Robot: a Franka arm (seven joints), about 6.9 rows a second.
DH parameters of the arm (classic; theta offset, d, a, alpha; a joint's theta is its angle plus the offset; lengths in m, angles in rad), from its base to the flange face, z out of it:
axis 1: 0 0.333 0 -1.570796
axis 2: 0 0 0 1.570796
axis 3: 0 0.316 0.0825 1.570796
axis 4: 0 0 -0.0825 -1.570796
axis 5: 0 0.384 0 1.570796
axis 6: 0 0 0.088 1.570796
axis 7: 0 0.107 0 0
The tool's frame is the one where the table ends.
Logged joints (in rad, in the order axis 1, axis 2, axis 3, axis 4, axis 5, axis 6, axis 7), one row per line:
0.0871 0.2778 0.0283 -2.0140 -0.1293 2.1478 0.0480
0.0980 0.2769 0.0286 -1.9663 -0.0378 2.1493 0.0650
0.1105 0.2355 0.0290 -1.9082 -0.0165 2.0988 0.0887
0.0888 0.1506 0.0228 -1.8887 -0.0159 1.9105 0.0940
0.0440 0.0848 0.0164 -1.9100 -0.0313 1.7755 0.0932
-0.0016 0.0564 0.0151 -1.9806 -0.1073 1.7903 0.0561
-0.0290 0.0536 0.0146 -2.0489 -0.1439 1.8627 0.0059
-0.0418 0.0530 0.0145 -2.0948 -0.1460 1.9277 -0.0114
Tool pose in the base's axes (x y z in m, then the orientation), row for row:
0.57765 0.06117 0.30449 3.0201 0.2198 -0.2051
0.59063 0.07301 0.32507 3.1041 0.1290 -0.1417
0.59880 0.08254 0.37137 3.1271 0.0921 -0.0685
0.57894 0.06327 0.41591 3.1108 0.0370 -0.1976
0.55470 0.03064 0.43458 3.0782 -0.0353 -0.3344
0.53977 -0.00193 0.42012 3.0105 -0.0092 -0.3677
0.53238 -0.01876 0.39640 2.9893 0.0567 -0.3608
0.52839 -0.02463 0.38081 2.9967 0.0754 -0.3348
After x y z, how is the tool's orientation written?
As a rotation vector, in radians.
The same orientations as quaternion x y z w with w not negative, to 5 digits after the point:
0.99367 0.07232 -0.06748 0.05326
0.99798 0.04147 -0.04556 0.01579
0.99931 0.02943 -0.02189 0.00619
0.99784 0.01187 -0.06338 0.01215
0.99383 -0.01140 -0.10797 0.02254
0.99115 -0.00303 -0.12106 0.05433
0.99052 0.01879 -0.11955 0.06499
0.99156 0.02495 -0.11078 0.06261

